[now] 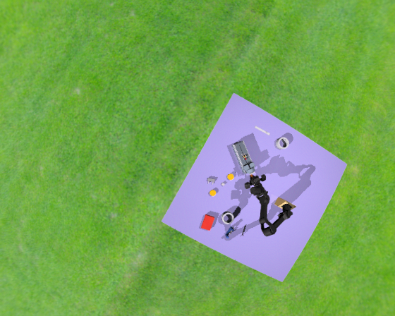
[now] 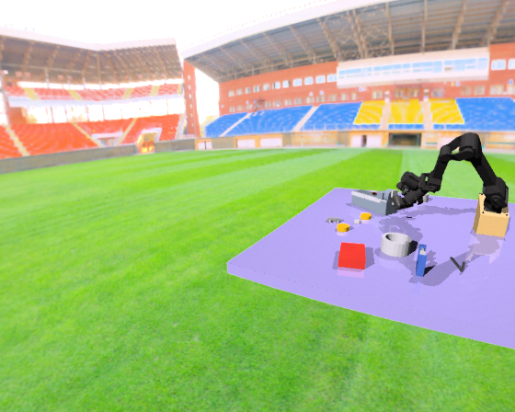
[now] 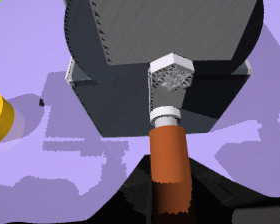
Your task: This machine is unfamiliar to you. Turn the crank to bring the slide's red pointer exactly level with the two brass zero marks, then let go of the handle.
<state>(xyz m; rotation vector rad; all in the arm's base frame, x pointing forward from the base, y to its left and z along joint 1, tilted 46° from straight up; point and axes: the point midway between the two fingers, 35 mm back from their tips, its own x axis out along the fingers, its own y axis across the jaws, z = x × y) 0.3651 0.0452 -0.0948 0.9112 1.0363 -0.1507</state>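
Now: gripper tip 120 mm short of the red pointer, 80 mm to the left of it and 50 mm below it. The rest, counted from my gripper tip: brown crank handle (30 mm above, 20 mm behind, 10 mm to the left); then white bar (380 mm to the right, 120 mm ahead, 30 mm below); then small grey bracket (240 mm to the left, 240 mm ahead, 30 mm below).
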